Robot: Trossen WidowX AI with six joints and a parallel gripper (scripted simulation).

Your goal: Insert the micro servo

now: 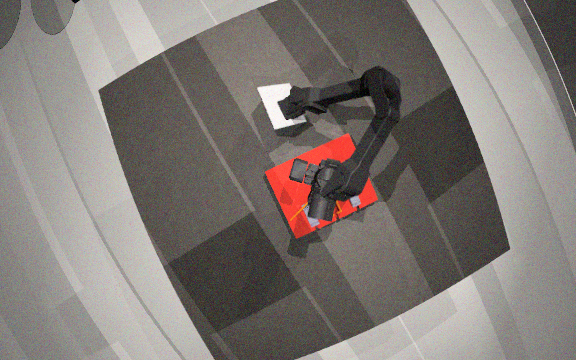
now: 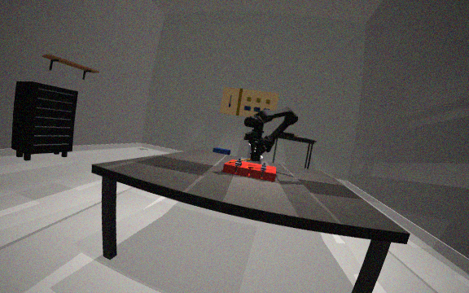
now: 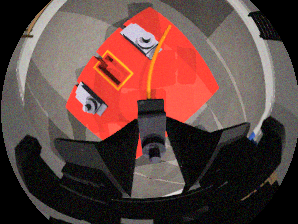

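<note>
The red deck is 1 cm behind my gripper tip and 10 cm below it.
</note>
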